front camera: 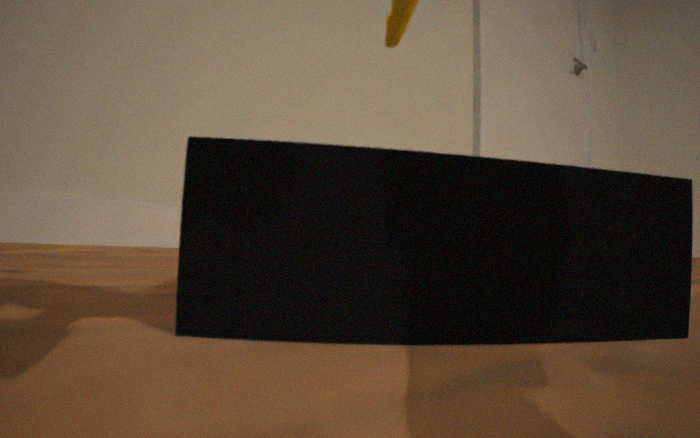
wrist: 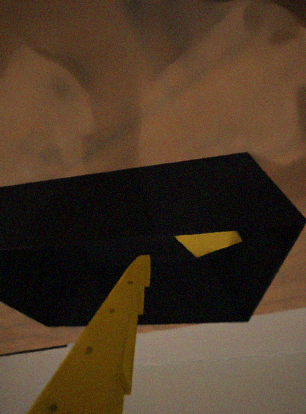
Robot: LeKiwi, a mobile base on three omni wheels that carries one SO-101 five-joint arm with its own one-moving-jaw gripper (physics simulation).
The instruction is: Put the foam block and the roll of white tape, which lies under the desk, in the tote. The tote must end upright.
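Places are measured from the arm's base along level axes (x ahead, y left, z up), in millimetres.
Pixels of known places: hand at its tool point: (front camera: 386,34) (wrist: 150,266).
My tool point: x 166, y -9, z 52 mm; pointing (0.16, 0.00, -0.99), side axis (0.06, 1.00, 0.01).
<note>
For each thing: its middle in the pictures, then the offset to it from my tool point. Level surfaces: height alone.
- tote at the middle of its body: (front camera: 417,241) (wrist: 127,257) 46 mm right, 134 mm ahead, 91 mm down
- yellow foam block at the middle of its body: (wrist: 198,216) 46 mm left, 89 mm ahead, 116 mm down
- brown floor at its surface level: 141 mm down
The tote (front camera: 412,247) (wrist: 125,200) is a black open box standing upright on the brown floor, large in the front view and across the middle of the wrist view. The yellow foam block (wrist: 210,243) lies inside the tote in the wrist view, partly hidden behind the tote's near wall; the front view does not show it. My gripper (front camera: 396,33) (wrist: 145,260) is open and empty. One yellow notched jaw shows in the wrist view, its tip drawn over the tote's dark inside, left of the block. In the front view the jaw hangs above the tote's rim. The white tape does not show.
The brown floor (front camera: 206,392) (wrist: 200,100) surrounds the tote and carries dark shadows. A pale wall (front camera: 154,92) stands behind the tote, with a door (front camera: 526,92) and its handle (front camera: 578,66) at the right. The desk does not show.
</note>
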